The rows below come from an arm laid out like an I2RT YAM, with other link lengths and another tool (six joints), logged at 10 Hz.
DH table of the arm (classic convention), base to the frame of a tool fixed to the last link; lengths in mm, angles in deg. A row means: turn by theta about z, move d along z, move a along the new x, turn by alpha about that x. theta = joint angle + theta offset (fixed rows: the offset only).
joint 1: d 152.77, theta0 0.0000, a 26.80, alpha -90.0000
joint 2: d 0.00, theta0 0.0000, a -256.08, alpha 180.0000
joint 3: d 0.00, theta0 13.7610, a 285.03, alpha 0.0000
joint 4: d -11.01, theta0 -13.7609, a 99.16, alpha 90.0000
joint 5: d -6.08, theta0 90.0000, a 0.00, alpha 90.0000
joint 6: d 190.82, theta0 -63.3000, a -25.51, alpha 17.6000
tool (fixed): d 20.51, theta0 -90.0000, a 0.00, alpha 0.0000
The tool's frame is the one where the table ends.
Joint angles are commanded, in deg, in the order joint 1, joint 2, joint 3, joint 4, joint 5, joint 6. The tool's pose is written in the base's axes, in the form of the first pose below.
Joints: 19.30 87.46 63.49 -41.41 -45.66 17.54
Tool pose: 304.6, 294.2, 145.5, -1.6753, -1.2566, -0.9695
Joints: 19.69 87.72 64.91 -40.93 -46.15 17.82
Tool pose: 309.4, 300.0, 155.2, -1.6503, -1.2638, -0.9927
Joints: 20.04 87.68 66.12 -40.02 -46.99 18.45
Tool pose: 313.9, 306.3, 167.4, -1.6190, -1.2651, -1.0221
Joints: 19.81 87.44 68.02 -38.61 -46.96 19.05
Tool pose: 327.1, 309.4, 184.7, -1.5942, -1.2757, -1.0852
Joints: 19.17 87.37 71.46 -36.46 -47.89 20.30
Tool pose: 347.0, 313.8, 216.9, -1.5432, -1.2768, -1.1816
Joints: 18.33 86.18 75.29 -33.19 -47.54 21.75
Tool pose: 371.0, 314.5, 262.2, -1.4835, -1.2952, -1.3296
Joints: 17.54 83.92 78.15 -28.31 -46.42 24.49
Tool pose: 391.2, 312.2, 315.6, -1.4199, -1.2984, -1.5026
